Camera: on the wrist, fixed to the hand. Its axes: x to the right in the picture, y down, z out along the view.
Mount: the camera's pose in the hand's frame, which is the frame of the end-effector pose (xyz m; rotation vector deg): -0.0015 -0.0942 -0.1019 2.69 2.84 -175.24
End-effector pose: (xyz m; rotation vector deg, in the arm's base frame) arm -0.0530 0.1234 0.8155 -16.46 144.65 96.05
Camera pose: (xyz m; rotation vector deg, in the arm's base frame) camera -0.0294 -0.0058 0.7706 -114.36 -6.93 -5.49
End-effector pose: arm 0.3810 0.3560 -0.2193 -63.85 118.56 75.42
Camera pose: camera 0.4640 0.2448 -0.2230 -107.55 -50.51 -30.79
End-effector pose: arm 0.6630 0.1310 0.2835 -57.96 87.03 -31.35
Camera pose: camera 0.5930 0.0635 0.3825 104.00 63.54 96.27
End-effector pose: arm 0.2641 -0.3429 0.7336 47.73 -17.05 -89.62
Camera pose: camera 0.2598 -0.2955 0.6032 -21.40 -46.27 83.33
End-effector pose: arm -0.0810 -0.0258 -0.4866 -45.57 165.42 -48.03
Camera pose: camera -0.0528 -0.0431 -0.3518 143.38 33.98 6.97
